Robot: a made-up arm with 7 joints.
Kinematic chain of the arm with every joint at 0, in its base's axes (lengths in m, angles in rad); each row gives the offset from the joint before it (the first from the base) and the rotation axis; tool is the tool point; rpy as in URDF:
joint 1: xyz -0.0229 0.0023 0.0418 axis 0 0.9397 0.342
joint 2: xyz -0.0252 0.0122 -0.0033 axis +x
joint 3: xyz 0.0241 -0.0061 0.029 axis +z
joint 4: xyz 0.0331 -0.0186 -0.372 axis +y
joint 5: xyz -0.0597 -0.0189 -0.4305 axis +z
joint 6: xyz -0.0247 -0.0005 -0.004 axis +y
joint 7: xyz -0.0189 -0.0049 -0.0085 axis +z
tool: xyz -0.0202 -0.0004 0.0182 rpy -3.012 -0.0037 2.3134
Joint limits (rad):
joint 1: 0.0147..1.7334
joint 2: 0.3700..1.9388
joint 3: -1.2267..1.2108
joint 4: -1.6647..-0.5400
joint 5: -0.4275..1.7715
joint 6: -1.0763..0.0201
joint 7: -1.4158..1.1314
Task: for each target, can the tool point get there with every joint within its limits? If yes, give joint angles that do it. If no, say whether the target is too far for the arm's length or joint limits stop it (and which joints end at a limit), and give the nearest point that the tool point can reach.
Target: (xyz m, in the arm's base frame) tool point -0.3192 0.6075 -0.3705
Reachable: yes | joints 0.8677 1.0132 0.0541 -0.7997 -0.1020 -0.2814 0.7765
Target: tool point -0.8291 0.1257 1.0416
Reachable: no: too far | nearest point -0.7312 0.2842 0.3003 | short by 0.764 m
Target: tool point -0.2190 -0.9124 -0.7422
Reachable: no: too far | nearest point -0.1948 -0.3308 -0.4748 | short by 0.641 m
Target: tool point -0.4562 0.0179 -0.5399
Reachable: yes | joints 0.9752 0.6346 -0.8442 -1.2512 0.8312 -0.3597 -0.3930
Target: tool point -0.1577 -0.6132 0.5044
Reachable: no: joint limits stop it (at a limit: joint 1, joint 2, joint 3, joint 4, joint 6) | nearest point -0.3926 -0.4247 -0.1139 | short by 0.688 m
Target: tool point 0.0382 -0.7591 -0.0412
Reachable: no: joint limits stop it (at a limit: joint 1, joint 2, joint 3, joint 4, joint 5) | nearest point -0.3805 -0.4379 -0.1385 | short by 0.537 m
